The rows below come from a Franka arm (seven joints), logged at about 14 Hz.
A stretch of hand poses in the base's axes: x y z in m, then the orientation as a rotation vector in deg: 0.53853 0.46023 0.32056 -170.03 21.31 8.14; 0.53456 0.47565 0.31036 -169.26 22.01 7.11; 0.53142 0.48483 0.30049 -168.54 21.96 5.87; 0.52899 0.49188 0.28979 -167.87 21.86 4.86; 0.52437 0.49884 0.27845 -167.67 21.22 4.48; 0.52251 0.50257 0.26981 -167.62 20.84 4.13; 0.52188 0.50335 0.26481 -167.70 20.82 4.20; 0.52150 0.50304 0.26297 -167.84 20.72 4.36; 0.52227 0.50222 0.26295 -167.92 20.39 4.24; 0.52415 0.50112 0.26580 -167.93 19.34 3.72; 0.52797 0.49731 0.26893 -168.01 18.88 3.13; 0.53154 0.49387 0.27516 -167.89 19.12 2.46; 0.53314 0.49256 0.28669 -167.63 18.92 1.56; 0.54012 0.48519 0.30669 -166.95 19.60 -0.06; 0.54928 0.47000 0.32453 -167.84 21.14 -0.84
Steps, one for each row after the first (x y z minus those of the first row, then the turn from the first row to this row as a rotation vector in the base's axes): -0.00397 0.01542 -0.01020 0.61 -0.71 -0.61; -0.00711 0.02460 -0.02007 1.27 -1.60 -0.73; -0.00954 0.03165 -0.03077 1.88 -2.35 -0.81; -0.01416 0.03861 -0.04211 2.16 -2.66 -0.43; -0.01602 0.04234 -0.05075 2.24 -2.93 -0.20; -0.01665 0.04312 -0.05575 2.17 -2.88 -0.18; -0.01703 0.04281 -0.05759 2.06 -2.76 -0.08; -0.01626 0.04199 -0.05761 2.02 -2.85 0.14; -0.01438 0.04089 -0.05476 2.13 -3.27 0.81; -0.01056 0.03708 -0.05163 2.07 -3.69 1.09; -0.00699 0.03364 -0.04540 2.11 -4.13 0.88; -0.00539 0.03233 -0.03387 2.33 -4.78 0.94; 0.00159 0.02496 -0.01387 2.78 -5.89 0.32; 0.01075 0.00977 0.00397 1.61 -6.21 -0.62
